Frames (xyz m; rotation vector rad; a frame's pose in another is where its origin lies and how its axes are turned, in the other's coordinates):
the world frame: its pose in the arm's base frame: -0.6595 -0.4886 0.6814 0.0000 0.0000 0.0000
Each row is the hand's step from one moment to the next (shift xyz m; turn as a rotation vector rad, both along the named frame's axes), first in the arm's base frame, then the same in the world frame.
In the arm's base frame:
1: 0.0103 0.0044 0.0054 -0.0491 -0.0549 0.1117
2: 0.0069 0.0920 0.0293 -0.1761 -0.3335 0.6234
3: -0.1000 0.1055 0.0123 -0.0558 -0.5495 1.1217
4: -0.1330 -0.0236 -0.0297 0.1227 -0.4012 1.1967
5: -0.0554 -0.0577 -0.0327 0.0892 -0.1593 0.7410
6: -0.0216 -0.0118 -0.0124 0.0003 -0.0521 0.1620
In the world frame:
1: 0.0103 0.0044 0.0054 -0.0491 -0.0549 0.1117
2: 0.0069 0.0920 0.0293 -0.1761 -0.3335 0.6234
3: -0.1000 0.1055 0.0123 -0.0558 -0.5495 1.1217
4: -0.1330 -0.0236 -0.0297 0.1227 -0.4012 1.1967
5: -0.0554 -0.0577 -0.0327 0.0892 -0.1593 0.7410
6: -0.0216 -0.0118 -0.0124 0.0003 -0.0521 0.1620

